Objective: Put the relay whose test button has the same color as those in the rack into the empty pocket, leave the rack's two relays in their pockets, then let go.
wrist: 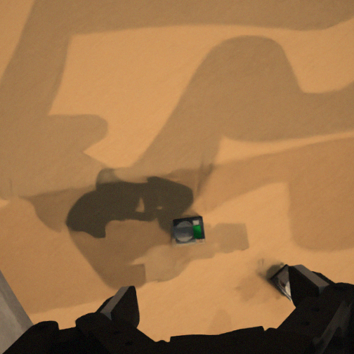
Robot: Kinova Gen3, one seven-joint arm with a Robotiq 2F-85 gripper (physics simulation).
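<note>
A relay with a green test button (188,230) stands on the tan table top, a little below the middle of the wrist view. It has a dark body, a round grey top part and a small pale square beside the green button. My gripper (212,293) is open, with nothing between its fingers. The relay lies ahead of the fingertips in the view, between their lines and apart from both. The rack with its two relays and the empty pocket does not show in this view.
Another small dark and pale object (281,281) shows partly behind the right finger; its button colour is hidden. A grey surface (11,312) lies beyond the table's edge at the lower left. Arm shadows fall across the table top (135,95).
</note>
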